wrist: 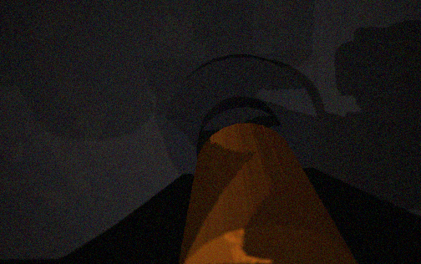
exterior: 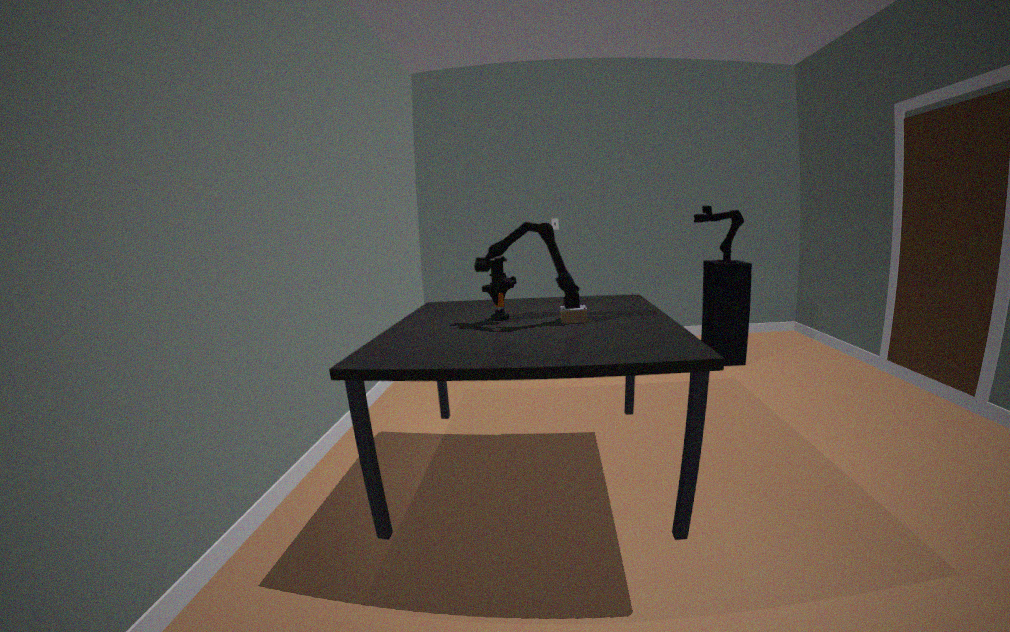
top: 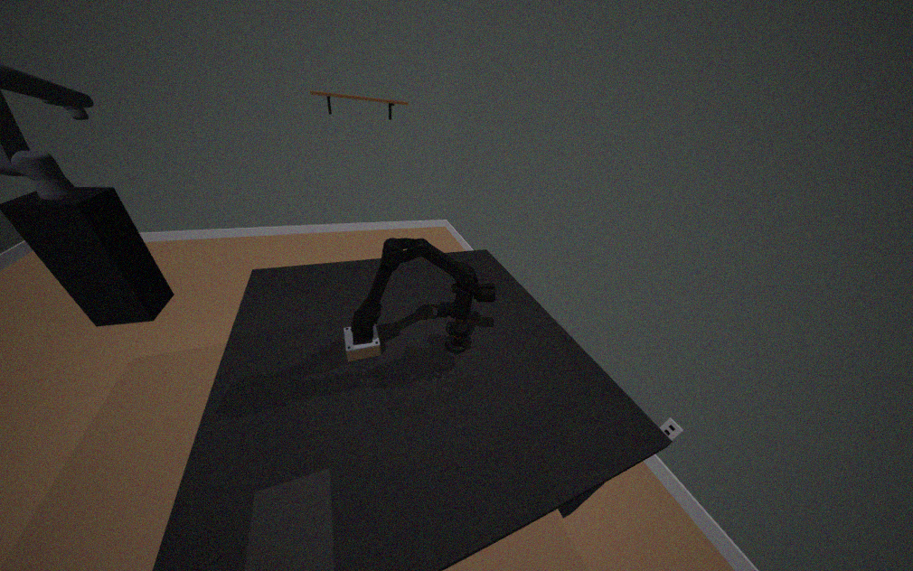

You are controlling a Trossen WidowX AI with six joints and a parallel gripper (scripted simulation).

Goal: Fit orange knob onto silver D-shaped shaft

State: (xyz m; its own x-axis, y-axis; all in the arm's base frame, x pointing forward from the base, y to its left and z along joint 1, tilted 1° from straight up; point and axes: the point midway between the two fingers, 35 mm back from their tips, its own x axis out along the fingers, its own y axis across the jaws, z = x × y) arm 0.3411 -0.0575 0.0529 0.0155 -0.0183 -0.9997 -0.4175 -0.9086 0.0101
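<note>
Now: gripper tip 4 cm above the dark round pedestal. The rest, counted from my gripper tip: orange knob: 3 cm above.
</note>
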